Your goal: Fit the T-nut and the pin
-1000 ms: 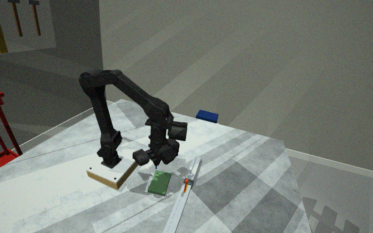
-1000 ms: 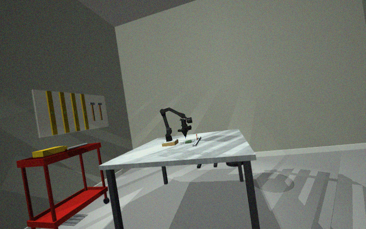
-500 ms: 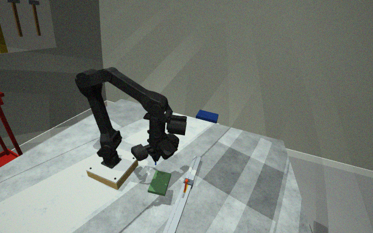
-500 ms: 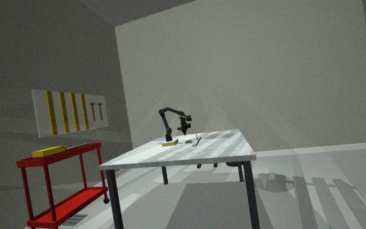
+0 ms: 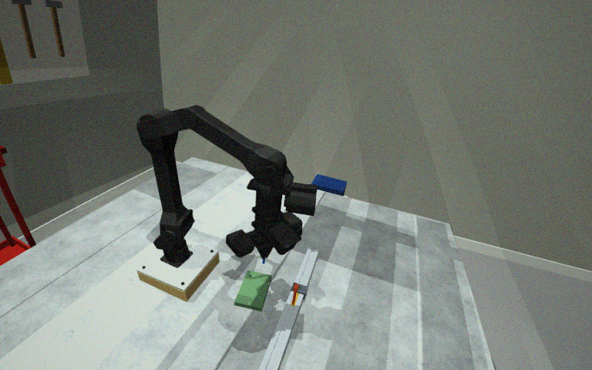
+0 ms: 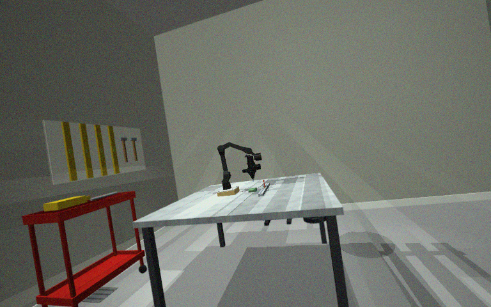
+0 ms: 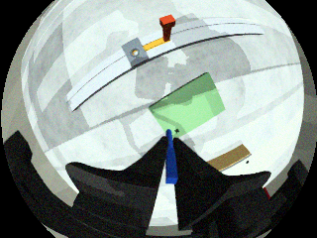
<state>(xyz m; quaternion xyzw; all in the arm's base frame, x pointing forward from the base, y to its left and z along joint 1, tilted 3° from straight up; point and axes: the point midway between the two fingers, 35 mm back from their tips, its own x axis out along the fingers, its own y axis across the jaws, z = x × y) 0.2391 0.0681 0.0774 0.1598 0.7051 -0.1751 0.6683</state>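
My gripper tip is now 100 mm short of the brass T-nut, 50 mm above it and 10 mm to the left of it. Also, from my gripper tip: aluminum rail: 110 mm ahead, 80 mm below, 10 mm to the right; blue pin: right at my gripper tip; green tray: 90 mm below, 20 mm to the right, 20 mm behind.
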